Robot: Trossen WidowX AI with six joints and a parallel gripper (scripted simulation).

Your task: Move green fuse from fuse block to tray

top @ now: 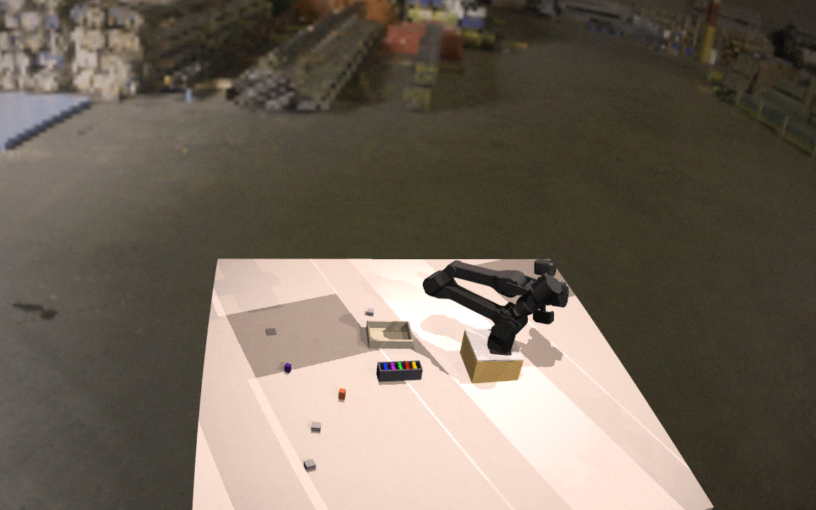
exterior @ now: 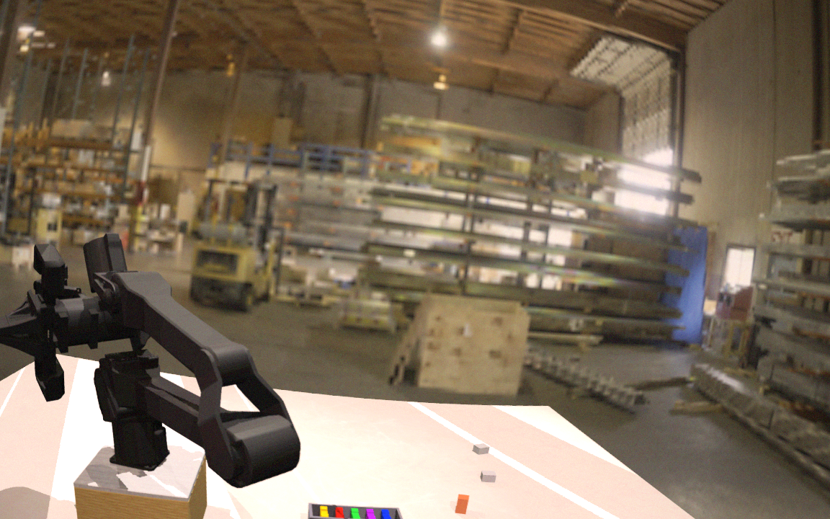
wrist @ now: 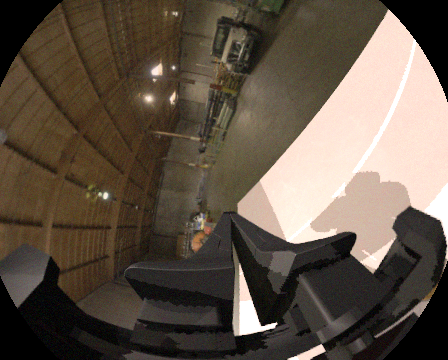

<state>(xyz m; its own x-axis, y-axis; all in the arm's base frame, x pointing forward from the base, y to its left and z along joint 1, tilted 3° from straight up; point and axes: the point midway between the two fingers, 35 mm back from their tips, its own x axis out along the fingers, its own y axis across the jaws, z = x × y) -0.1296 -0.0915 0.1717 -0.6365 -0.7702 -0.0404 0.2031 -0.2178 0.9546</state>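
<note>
Now: gripper tip 440 mm short of the green fuse, 170 mm to the right of it and 220 mm above it. Round my gripper tip: beige tray (470 mm ahead, 10 mm to the right, 240 mm below).
</note>
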